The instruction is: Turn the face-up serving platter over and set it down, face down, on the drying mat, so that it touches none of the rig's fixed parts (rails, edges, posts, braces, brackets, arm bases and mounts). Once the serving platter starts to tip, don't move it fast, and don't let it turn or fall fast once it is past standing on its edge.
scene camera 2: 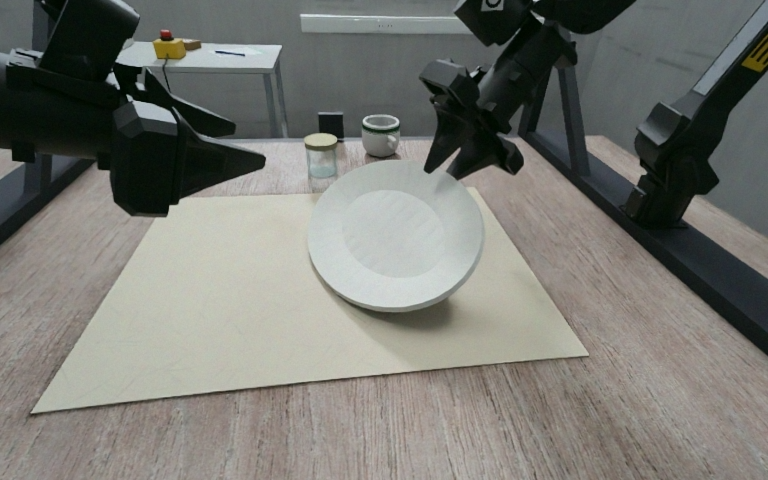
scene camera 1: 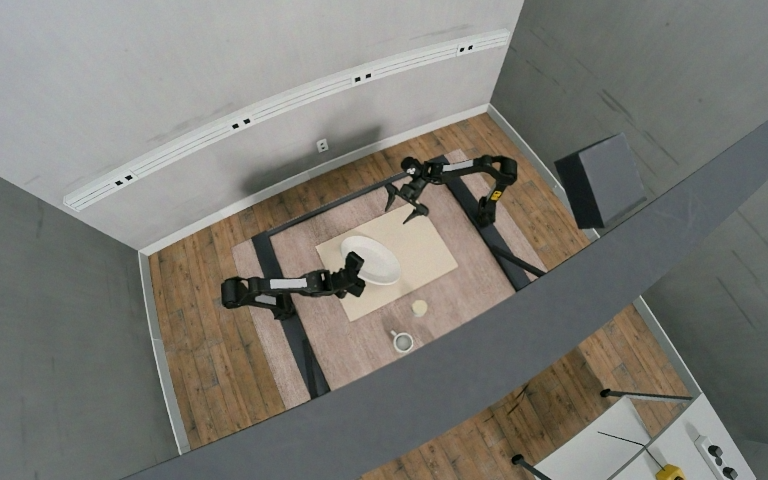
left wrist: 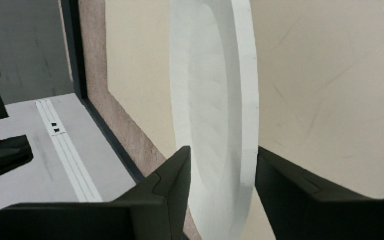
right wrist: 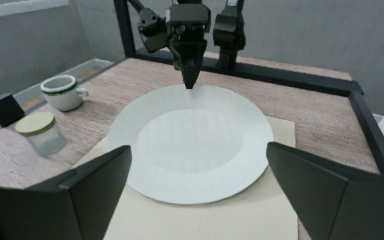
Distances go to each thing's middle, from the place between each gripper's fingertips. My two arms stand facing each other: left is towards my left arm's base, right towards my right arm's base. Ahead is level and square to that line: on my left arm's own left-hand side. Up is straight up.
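Relative to my left hand: white serving platter [scene camera 2: 387,236], 80 mm below, 40 mm ahead of, 80 mm to the right of the hand; lidded glass jar [scene camera 2: 321,149], 80 mm below, 170 mm to the right of, 220 mm behind the hand.
My right gripper is 150 mm above the white serving platter, 170 mm to the right of it and 80 mm past it. Lidded glass jar, relative to my right hand: 150 mm below, 80 mm to the left, 340 mm behind.
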